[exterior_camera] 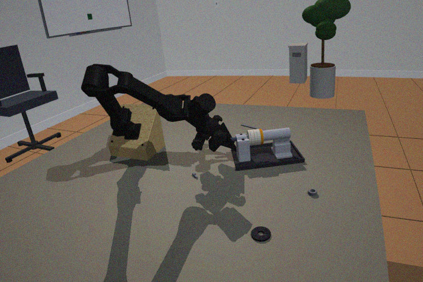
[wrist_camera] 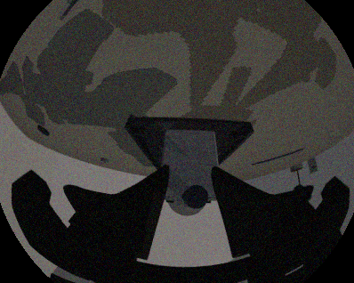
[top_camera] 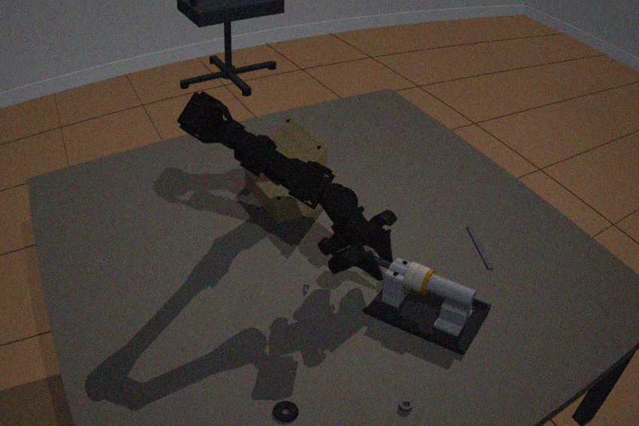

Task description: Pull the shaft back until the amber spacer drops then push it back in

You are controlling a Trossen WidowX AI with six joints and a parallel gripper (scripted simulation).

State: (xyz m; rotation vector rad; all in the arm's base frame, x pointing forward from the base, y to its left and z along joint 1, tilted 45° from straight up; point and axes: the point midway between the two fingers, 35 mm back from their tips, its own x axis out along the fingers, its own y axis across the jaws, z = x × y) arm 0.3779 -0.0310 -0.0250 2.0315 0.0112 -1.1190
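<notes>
Now: gripper tip 50 mm short of the shaft, 20 mm to the right of it and 20 mm below it. Also, from my gripper tip: amber spacer 90 mm ahead, 30 mm to the left, 20 mm above; cream spacer 70 mm ahead, 30 mm to the left, 20 mm above; thin dark rod 290 mm to the left, 50 mm below, 20 mm ahead.
</notes>
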